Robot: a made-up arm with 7 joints. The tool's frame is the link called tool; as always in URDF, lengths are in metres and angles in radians. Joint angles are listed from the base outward. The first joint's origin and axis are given. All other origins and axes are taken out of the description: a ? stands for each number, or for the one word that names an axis. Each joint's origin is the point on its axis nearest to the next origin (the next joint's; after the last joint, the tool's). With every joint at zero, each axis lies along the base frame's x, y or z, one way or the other. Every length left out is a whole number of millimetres.
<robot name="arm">
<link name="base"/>
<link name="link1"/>
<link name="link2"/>
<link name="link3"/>
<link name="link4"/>
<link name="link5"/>
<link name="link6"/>
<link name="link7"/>
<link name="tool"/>
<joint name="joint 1" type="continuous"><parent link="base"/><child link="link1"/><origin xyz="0 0 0.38"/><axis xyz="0 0 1"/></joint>
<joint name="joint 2" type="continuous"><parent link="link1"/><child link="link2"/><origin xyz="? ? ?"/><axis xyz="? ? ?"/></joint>
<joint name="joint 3" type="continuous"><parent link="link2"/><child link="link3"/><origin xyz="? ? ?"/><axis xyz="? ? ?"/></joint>
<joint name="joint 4" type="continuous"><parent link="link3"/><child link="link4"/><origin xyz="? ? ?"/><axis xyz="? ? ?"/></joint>
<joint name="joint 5" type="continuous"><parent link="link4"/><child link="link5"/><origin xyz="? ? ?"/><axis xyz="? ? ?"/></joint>
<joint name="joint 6" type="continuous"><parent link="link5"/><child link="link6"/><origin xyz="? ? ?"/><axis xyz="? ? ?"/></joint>
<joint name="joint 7" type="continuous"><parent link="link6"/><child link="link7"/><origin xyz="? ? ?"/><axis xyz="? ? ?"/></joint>
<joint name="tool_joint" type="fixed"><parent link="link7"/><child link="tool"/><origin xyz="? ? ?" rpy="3.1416 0 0"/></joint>
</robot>
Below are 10 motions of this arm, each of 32 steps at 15 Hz.
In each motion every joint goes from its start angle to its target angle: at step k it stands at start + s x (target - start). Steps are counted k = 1, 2, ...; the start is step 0. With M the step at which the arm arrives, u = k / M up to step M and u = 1 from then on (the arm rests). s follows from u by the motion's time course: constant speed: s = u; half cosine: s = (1 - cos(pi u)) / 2; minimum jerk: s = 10 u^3 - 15 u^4 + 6 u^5.
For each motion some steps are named. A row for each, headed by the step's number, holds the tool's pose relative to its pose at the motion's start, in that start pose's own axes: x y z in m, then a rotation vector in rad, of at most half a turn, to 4 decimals.
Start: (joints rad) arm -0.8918 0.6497 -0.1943 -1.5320 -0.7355 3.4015 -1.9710
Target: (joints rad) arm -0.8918 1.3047 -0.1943 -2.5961 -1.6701 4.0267 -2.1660
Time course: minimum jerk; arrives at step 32
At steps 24, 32:
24: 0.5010 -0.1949 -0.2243 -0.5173 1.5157 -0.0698
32: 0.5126 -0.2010 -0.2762 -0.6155 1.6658 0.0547

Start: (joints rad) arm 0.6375 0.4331 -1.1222 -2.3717 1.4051 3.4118 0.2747
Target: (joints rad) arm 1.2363 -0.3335 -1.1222 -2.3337 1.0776 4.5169 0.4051
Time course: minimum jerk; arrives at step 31
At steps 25, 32:
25: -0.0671 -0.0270 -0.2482 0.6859 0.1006 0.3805
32: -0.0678 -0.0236 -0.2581 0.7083 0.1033 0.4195

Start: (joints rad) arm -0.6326 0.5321 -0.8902 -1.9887 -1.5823 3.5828 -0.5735
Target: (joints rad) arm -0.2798 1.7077 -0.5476 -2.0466 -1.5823 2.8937 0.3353
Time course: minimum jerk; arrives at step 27
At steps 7, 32:
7: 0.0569 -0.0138 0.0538 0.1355 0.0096 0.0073
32: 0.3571 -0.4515 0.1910 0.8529 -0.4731 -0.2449

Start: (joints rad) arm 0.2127 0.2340 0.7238 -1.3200 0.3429 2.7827 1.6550
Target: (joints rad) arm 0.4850 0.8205 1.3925 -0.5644 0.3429 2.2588 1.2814
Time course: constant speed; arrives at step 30
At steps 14, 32:
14: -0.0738 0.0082 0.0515 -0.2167 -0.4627 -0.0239
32: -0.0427 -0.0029 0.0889 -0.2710 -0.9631 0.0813

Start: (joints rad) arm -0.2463 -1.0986 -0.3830 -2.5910 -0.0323 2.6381 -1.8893
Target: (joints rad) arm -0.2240 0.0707 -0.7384 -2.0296 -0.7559 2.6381 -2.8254
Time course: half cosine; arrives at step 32
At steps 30, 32:
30: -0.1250 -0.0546 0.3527 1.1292 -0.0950 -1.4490
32: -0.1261 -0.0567 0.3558 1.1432 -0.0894 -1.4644

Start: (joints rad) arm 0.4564 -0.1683 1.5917 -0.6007 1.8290 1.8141 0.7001
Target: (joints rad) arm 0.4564 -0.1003 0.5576 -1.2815 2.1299 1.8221 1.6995
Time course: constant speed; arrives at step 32
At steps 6, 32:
6: 0.0361 0.0129 -0.0897 0.0407 0.1903 0.2491
32: -0.1133 0.0716 -0.5535 0.9184 0.7525 1.0471

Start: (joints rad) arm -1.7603 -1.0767 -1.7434 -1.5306 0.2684 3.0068 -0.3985
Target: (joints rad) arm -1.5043 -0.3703 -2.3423 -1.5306 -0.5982 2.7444 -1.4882
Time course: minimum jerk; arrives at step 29
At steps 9, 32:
9: 0.0047 -0.0421 0.0117 -0.0880 -0.0942 -0.4640
32: -0.0034 -0.2475 0.0147 -0.4869 -0.8478 -2.4274

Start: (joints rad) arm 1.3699 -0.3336 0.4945 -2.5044 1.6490 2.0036 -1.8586
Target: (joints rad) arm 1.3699 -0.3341 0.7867 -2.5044 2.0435 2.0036 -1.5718
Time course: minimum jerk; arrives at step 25
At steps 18, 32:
18: -0.0121 -0.0544 0.1017 0.1259 0.1318 0.3371
32: -0.0156 -0.0650 0.1168 0.1482 0.1479 0.3947

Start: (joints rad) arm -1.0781 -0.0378 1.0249 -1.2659 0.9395 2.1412 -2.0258
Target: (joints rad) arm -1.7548 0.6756 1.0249 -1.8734 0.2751 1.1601 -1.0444
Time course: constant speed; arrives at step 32
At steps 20, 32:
20: -0.4167 -0.2630 -0.0544 0.7278 -0.1189 1.2665
32: -0.4842 -0.5023 -0.0923 1.2620 -0.0117 1.8665

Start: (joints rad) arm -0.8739 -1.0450 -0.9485 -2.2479 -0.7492 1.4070 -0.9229
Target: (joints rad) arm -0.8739 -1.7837 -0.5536 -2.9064 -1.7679 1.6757 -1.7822
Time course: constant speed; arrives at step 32
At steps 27, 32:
27: 0.0599 -0.2394 -0.0028 -0.9399 -0.6642 -0.9127
32: 0.0647 -0.2860 0.0116 -1.0909 -0.8908 -0.9867

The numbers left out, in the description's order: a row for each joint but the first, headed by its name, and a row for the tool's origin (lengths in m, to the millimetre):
joint 2: xyz 0 0 0, axis 0 1 0
joint 3: xyz 0 0 0.291, axis 0 0 1
joint 4: xyz 0.099 0 0, axis 0 -1 0
joint 5: xyz -0.081 0 0.379, axis 0 0 1
joint 6: xyz 0 0 0, axis 0 -1 0
joint 7: xyz 0.118 0 0, axis 0 0 -1
tool: xyz 0 0 0

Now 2 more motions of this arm.
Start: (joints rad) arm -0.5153 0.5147 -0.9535 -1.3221 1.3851 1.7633 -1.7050
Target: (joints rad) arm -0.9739 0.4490 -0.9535 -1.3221 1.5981 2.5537 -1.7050
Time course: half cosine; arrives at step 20
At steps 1, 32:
1: -0.0011 0.0004 -0.0023 -0.0075 0.0005 0.0017
32: -0.1593 -0.0731 -0.3452 -1.2179 -0.0174 0.3137

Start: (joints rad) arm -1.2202 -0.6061 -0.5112 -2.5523 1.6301 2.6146 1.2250
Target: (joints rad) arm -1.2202 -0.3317 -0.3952 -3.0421 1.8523 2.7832 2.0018
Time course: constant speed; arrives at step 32
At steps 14, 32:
14: 0.1193 0.0343 0.0140 0.0858 0.2888 0.5082
32: 0.2482 0.0906 -0.0335 0.4057 0.6336 1.1018

